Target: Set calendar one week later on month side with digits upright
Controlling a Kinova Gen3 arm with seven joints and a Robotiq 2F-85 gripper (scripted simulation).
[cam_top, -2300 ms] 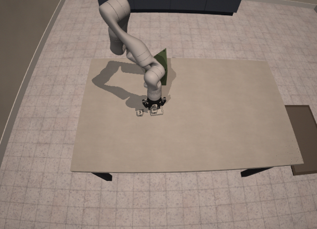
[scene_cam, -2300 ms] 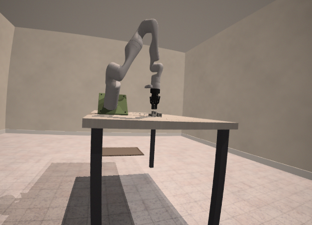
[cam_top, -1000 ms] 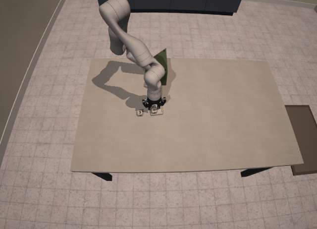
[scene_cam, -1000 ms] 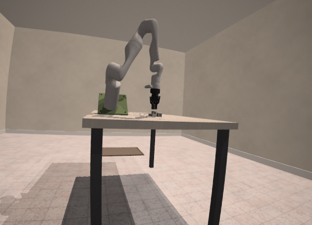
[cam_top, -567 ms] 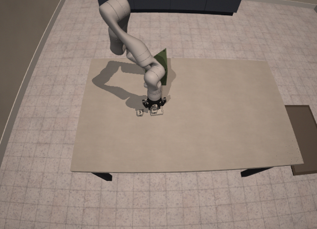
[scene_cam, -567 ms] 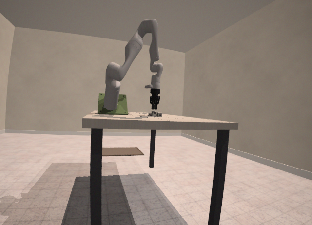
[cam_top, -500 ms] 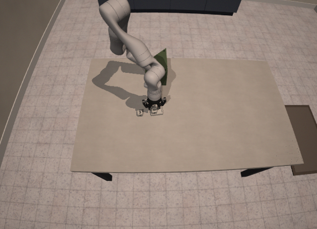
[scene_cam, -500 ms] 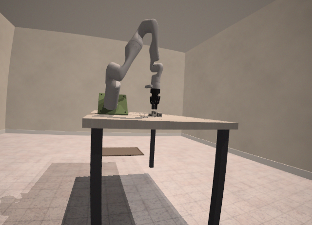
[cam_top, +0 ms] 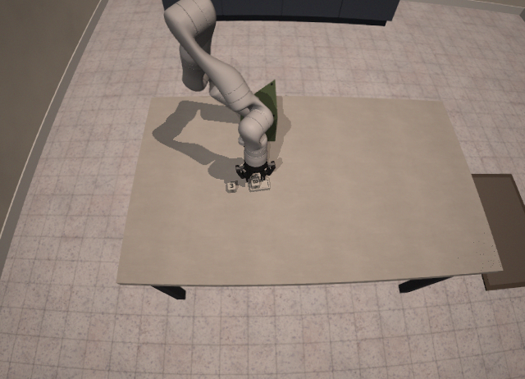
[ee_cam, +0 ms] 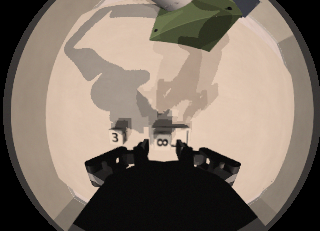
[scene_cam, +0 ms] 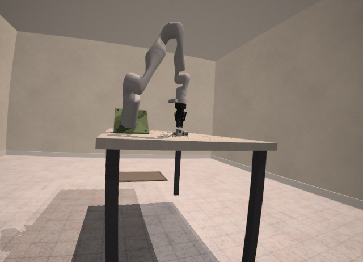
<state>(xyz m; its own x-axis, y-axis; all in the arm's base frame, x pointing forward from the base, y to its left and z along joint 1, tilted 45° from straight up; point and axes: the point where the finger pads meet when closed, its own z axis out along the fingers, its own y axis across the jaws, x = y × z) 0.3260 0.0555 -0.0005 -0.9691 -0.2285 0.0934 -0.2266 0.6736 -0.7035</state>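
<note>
Right now my hand is 2 cm to the right of the white tray and 6 cm above it.
</note>
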